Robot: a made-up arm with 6 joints.
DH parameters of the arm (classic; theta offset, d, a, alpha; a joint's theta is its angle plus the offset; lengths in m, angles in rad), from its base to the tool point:
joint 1: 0 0.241 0 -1.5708
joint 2: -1.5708 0 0.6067 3.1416
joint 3: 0 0 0 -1.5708
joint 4: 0 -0.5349 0 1.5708
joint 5: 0 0.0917 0 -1.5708
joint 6: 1.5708 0 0 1.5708
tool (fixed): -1.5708 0 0 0
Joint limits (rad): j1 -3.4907..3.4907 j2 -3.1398..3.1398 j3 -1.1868..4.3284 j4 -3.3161..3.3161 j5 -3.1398..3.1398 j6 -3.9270..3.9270
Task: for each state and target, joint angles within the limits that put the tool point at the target. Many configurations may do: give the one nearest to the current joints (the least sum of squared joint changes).
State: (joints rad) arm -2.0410 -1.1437 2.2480 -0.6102 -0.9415 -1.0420
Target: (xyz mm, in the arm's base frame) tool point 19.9 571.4 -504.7
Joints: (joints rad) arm -1.7469 -1.9225 2.8783 -0.4994 -0.9415 -1.0420
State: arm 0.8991 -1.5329 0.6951 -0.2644 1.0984 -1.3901
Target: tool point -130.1 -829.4 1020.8
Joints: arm 1.3167 -0.8391 1.6043 -0.4508 1.0984 -1.3901
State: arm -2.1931 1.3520 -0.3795 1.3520 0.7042 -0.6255
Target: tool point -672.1 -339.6 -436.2
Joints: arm -2.6453 1.8404 0.4192 1.3355 0.7042 -0.6255
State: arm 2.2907 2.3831 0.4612 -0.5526 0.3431 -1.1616
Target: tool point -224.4 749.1 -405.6
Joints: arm 1.9651 1.8106 0.6803 -0.4976 0.3431 -1.1616
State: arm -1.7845 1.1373 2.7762 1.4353 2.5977 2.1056
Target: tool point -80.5 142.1 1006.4
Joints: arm -1.2747 0.5571 3.0612 1.1729 2.5977 2.1056
